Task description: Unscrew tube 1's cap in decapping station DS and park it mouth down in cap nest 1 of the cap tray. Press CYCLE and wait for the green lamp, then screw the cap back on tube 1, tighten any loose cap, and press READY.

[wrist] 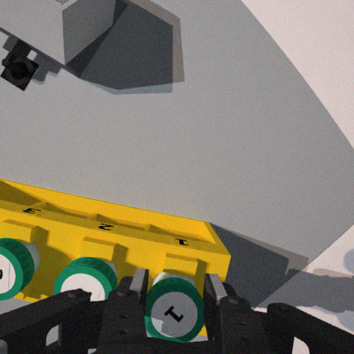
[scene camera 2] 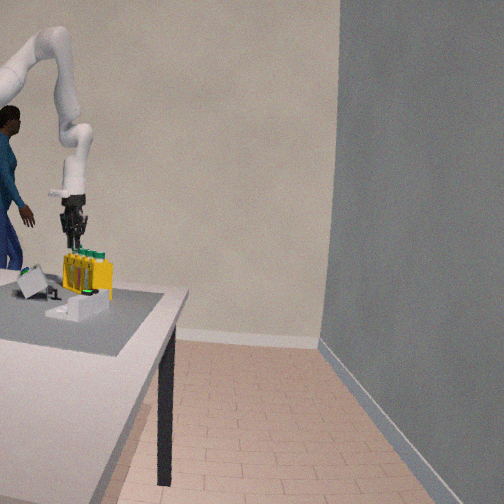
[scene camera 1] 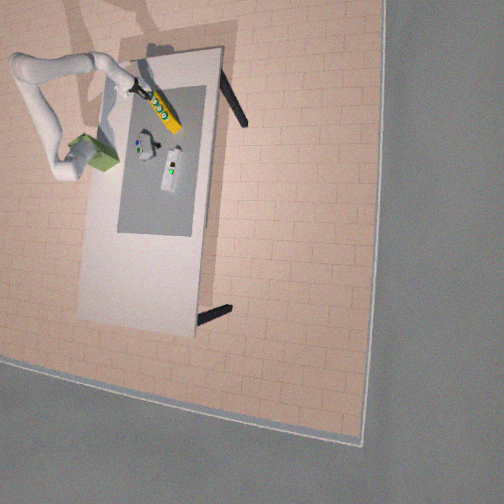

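Note:
My gripper (scene camera 1: pixel 149 95) (scene camera 2: pixel 74 248) (wrist: pixel 175 287) is shut on the green cap marked 1 (wrist: pixel 174 315), with one finger on each side. The cap is upright over tube 1 at the end of the yellow tube holder (scene camera 1: pixel 173 125) (scene camera 2: pixel 104 276) (wrist: pixel 135 212). White tube top shows behind it; whether the cap is seated is unclear. Cap 2 (wrist: pixel 84 285) and cap 3 (wrist: pixel 9 272) sit on their neighbouring tubes. A grey button box (scene camera 1: pixel 146 147) (scene camera 2: pixel 33 282) has blue and green buttons. A white unit (scene camera 1: pixel 168 183) (scene camera 2: pixel 92 306) has a lit green lamp (scene camera 1: pixel 171 171) (scene camera 2: pixel 90 291). The cap tray cannot be identified.
A small black fixture (scene camera 1: pixel 158 145) (scene camera 2: pixel 56 295) (wrist: pixel 20 69) is beside the button box. A green box (scene camera 1: pixel 104 159) is at the table's edge, near the arm's base. A person (scene camera 2: pixel 7 185) stands behind the table at the far left of scene camera 2.

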